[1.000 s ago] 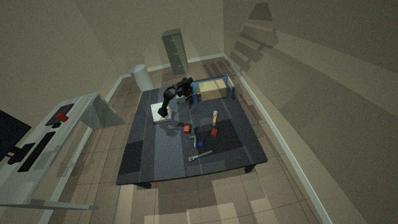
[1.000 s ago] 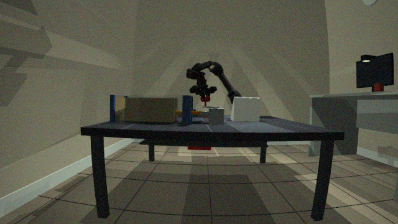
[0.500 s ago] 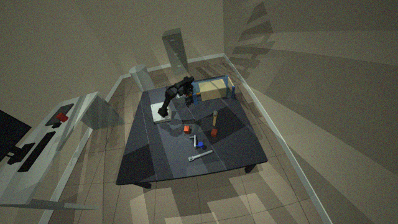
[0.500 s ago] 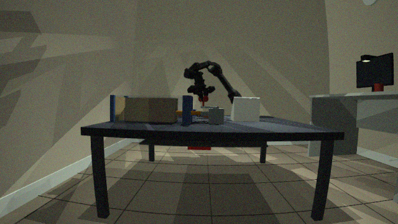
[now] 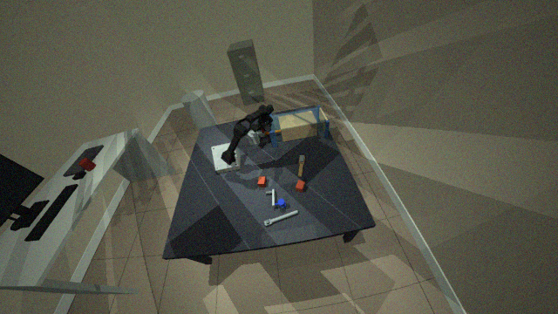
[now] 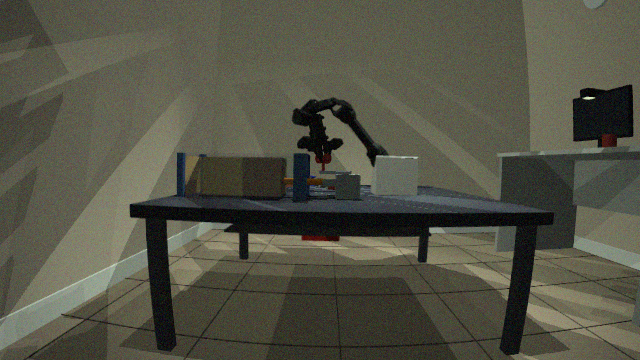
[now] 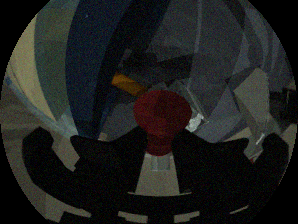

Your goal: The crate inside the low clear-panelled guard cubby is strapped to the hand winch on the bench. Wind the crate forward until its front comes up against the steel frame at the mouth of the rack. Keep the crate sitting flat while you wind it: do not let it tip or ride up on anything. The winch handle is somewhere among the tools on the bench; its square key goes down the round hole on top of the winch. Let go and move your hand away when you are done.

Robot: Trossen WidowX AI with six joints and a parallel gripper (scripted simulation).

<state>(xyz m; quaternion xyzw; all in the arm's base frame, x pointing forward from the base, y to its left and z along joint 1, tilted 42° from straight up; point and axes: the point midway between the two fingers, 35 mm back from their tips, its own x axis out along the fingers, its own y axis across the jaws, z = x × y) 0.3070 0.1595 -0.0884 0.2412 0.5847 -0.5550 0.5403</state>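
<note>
My gripper tip is 3 cm past the crank arm and 3 cm above it. The rest, counted from my gripper tip: grey winch 10 cm below, 10 cm behind, 3 cm to the left; then red knob 1 cm to the right, 1 cm ahead; then blue frame 8 cm ahead, 3 cm below, 1 cm to the left.
</note>
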